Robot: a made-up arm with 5 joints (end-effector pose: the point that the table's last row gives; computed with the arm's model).
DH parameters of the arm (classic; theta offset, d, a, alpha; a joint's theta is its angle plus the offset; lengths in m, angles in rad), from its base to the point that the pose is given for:
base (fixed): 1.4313 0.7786 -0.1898 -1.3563
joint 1: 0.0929 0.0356 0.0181 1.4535
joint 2: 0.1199 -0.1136 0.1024 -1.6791
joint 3: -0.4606 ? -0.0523 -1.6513
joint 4: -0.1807 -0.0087 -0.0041 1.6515
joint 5: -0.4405 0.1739 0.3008 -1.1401
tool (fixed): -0.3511 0.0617 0 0
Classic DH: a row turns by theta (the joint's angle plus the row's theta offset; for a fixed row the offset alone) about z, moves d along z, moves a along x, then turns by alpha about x.
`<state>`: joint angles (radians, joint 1 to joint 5).
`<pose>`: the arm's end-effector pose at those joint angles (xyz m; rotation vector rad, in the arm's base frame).
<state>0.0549 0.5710 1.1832 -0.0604 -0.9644</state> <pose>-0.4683 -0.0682 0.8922 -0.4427 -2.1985 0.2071</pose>
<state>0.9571 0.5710 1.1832 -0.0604 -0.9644</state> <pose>-0.4804 -0.0771 0.8431 -0.6570 -1.9339 1.2828</pose>
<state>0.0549 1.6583 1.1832 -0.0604 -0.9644</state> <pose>-0.3168 -0.4829 0.9301 0.8312 -2.0783 0.6341</pose>
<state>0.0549 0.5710 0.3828 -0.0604 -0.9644</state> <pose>-0.3478 -0.2438 0.9779 -0.0597 -1.6932 -0.4173</pose>
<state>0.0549 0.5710 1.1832 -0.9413 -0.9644</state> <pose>-0.3733 -0.1505 1.0108 0.1283 -1.7419 0.9576</pose>
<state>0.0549 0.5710 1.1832 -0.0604 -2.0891</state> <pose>-0.2505 -0.2447 1.0592 -0.1384 -1.3162 -0.5523</pose>
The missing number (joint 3, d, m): 0.0646
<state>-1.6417 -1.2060 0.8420 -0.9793 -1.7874</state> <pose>-0.1744 -0.4198 0.8717 0.4138 0.1945 -1.9110</pose>
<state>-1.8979 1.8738 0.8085 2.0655 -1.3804</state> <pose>-0.3862 -0.2049 0.6309 0.8786 0.3712 -2.4714</pose>
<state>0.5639 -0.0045 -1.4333 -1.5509 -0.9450</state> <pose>-0.2369 -0.5284 0.4999 1.5689 -1.5878 -0.8280</pose>
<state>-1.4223 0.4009 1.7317 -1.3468 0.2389</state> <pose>-0.4569 -0.1925 0.7314 -0.0325 2.9827 -0.7188</pose>
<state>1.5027 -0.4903 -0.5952 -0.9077 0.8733</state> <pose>-0.3819 -0.5267 0.5242 0.2143 2.2209 -1.4336</pose>
